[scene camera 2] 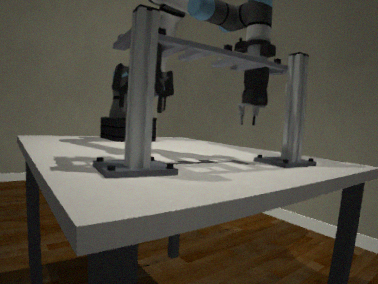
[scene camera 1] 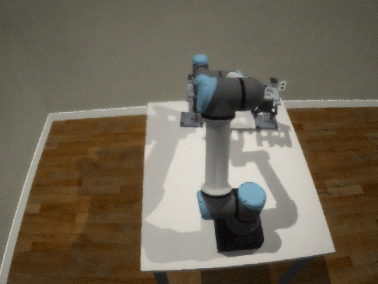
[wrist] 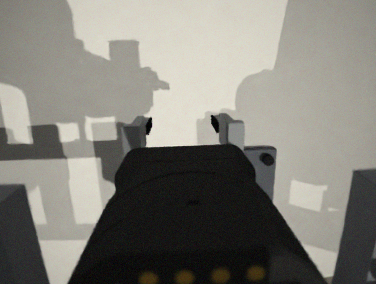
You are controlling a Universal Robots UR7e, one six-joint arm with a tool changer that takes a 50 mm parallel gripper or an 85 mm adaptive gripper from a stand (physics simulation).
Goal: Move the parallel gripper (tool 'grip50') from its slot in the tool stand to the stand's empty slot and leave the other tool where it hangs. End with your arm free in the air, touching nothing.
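Pixels of known places: arm's base, origin of the base link: (scene camera 2: 125, 117) (scene camera 1: 242, 219).
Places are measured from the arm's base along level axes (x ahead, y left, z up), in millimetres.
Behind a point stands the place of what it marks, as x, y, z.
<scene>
The parallel gripper (scene camera 2: 247, 121) (wrist: 182, 124) hangs in the stand's end slot near the right post in scene camera 2, pointing down. Its two fingers are apart, with nothing between them. The arm's wrist (scene camera 2: 258, 34) @[642, 207, 271] is directly above it, with the dark tool changer (scene camera 2: 255, 48) down at the rail and no visible gap; whether it is locked does not show. The stand (scene camera 2: 215, 51) @[716, 10, 168] (scene camera 1: 191, 120) @[693, 288, -92] has a forked rail, with an empty slot between the two tools. The black adaptive gripper (scene camera 2: 165, 82) hangs at the other end, partly behind the left post.
The stand's left post (scene camera 2: 141, 90) @[757, -175, 54] and right post (scene camera 2: 295, 105) @[743, 268, 65] rise from bolted base plates. Rail fork arms (wrist: 20, 235) @[581, 191, 172] flank the gripper body in the wrist view. The white table (scene camera 1: 175, 175) @[288, 336, -104] carries the arm's black base (scene camera 1: 239, 237) @[-87, 11, 1]. A wall stands behind the stand.
</scene>
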